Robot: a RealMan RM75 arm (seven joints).
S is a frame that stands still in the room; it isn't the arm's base.
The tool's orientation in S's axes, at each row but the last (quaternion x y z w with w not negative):
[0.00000 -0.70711 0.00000 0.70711]
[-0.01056 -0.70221 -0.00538 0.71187]
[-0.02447 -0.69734 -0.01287 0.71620]
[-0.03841 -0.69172 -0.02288 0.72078]
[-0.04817 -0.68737 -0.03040 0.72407]
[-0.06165 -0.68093 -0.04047 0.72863]
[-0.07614 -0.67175 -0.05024 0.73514]
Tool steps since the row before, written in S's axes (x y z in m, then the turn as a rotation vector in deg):
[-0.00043 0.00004 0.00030 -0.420 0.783 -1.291]
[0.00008 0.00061 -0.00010 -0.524 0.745 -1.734]
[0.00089 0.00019 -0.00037 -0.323 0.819 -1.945]
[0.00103 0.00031 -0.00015 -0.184 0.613 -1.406]
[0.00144 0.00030 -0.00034 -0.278 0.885 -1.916]
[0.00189 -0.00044 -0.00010 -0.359 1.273 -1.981]
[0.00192 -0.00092 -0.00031 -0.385 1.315 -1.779]
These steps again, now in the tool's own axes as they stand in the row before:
[0.00030 0.00004 0.00043 -1.291 0.783 0.420]
[-0.00009 0.00061 -0.00007 -1.736 0.746 0.517]
[-0.00034 0.00024 -0.00089 -1.940 0.834 0.315]
[-0.00010 0.00040 -0.00100 -1.400 0.628 0.180]
[-0.00026 0.00047 -0.00141 -1.908 0.902 0.278]
[0.00002 -0.00016 -0.00194 -1.969 1.277 0.410]
[-0.00016 -0.00055 -0.00207 -1.769 1.304 0.460]

